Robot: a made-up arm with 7 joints.
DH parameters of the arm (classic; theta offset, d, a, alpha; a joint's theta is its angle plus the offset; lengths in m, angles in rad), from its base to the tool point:
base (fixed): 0 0 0 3.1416
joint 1: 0 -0.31 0 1.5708
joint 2: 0 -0.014 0 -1.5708
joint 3: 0 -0.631 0 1.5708
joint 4: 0 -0.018 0 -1.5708
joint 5: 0 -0.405 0 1.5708
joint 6: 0 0 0 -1.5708
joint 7: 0 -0.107 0 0
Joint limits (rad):
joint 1: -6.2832..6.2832
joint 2: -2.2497..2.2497
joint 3: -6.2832..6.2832
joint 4: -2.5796..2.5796
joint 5: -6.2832..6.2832
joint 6: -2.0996..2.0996
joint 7: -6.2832..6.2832
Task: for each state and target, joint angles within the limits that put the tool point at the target. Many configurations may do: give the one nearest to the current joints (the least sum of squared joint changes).
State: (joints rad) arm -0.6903 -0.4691 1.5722 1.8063 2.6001 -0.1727 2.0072
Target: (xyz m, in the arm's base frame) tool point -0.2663 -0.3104 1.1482
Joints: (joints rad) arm 0.0550 -0.7276 0.6834 1.2161 2.5530 -0.2007 2.0072
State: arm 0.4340 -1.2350 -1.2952 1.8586 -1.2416 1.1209 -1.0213
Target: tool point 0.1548 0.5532 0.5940
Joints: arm 1.0204 -1.0874 -1.2557 1.8448 -1.2402 1.0230 -1.0213
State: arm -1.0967 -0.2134 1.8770 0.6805 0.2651 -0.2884 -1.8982
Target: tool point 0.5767 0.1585 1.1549
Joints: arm -1.0261 0.4876 1.5745 0.9434 0.2873 -0.2466 -1.8982
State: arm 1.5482 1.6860 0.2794 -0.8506 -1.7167 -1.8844 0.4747
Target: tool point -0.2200 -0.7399 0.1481
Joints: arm 1.7637 2.2497 0.1434 -1.3759 -1.5782 -2.0996 0.4747
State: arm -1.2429 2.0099 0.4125 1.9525 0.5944 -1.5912 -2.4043
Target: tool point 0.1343 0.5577 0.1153
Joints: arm -1.5015 1.2597 0.3476 2.1799 0.6486 -1.7475 -2.4043
